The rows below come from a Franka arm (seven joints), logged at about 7 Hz.
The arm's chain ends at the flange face. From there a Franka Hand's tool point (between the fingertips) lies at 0.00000 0.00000 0.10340 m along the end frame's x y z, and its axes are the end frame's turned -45 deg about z.
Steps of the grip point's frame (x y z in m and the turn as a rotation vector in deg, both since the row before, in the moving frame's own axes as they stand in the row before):
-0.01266, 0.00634, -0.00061, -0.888, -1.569, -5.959
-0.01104, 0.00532, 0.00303, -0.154, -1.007, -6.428
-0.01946, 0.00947, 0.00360, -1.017, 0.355, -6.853
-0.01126, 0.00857, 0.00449, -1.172, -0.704, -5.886
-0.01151, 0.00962, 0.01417, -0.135, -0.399, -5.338
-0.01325, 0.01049, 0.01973, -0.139, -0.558, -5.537
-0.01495, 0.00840, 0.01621, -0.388, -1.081, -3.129
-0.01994, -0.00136, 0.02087, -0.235, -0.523, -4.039
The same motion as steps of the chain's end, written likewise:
-0.00376, 0.01026, -0.00056, -1.737, -0.482, -5.959
-0.00304, 0.01003, 0.00305, -0.821, -0.603, -6.428
-0.00886, 0.01972, 0.00362, -0.468, 0.970, -6.853
-0.00262, 0.01166, 0.00452, -1.327, 0.331, -5.886
-0.00103, 0.01425, 0.01417, -0.378, -0.187, -5.338
-0.00146, 0.01587, 0.01974, -0.493, -0.296, -5.537
-0.00380, 0.01461, 0.01623, -1.039, -0.490, -3.129
-0.01473, 0.01216, 0.02088, -0.536, -0.204, -4.039

